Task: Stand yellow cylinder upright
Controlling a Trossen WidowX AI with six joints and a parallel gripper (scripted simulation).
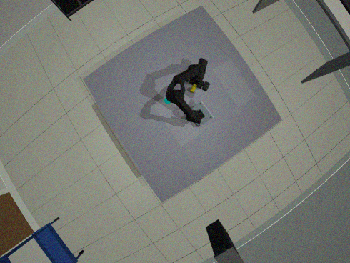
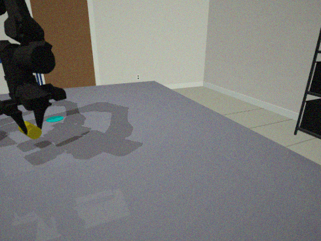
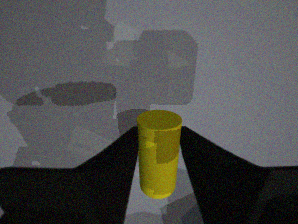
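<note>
Right now the cyan circle is 4 cm ahead of my gripper tip, 24 cm to the left of it and 6 cm below it. Also, from my gripper tip: yellow cylinder 1 cm behind, 2 cm to the left.
</note>
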